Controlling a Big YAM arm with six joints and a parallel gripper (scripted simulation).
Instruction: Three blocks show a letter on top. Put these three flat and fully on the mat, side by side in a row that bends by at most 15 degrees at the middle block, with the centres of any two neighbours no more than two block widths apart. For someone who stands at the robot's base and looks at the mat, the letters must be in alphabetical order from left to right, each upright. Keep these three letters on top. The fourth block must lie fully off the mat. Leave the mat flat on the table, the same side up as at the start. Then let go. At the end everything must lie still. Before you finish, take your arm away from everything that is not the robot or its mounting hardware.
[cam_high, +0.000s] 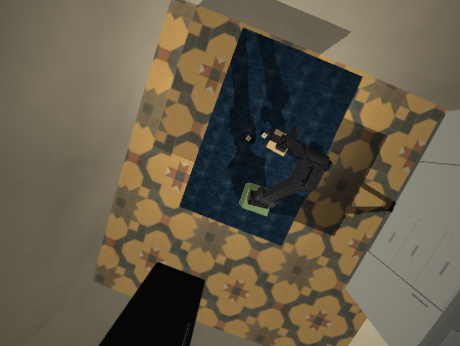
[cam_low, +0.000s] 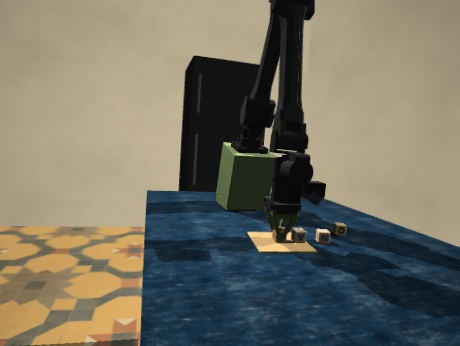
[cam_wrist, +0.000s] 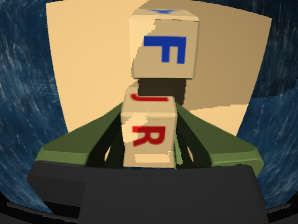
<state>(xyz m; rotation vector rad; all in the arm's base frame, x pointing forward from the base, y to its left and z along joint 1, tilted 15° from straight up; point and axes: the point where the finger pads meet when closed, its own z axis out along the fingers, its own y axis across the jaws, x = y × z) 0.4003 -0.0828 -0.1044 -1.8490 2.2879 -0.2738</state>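
My gripper is now 1 cm short of the tan mat and 1 cm above it.
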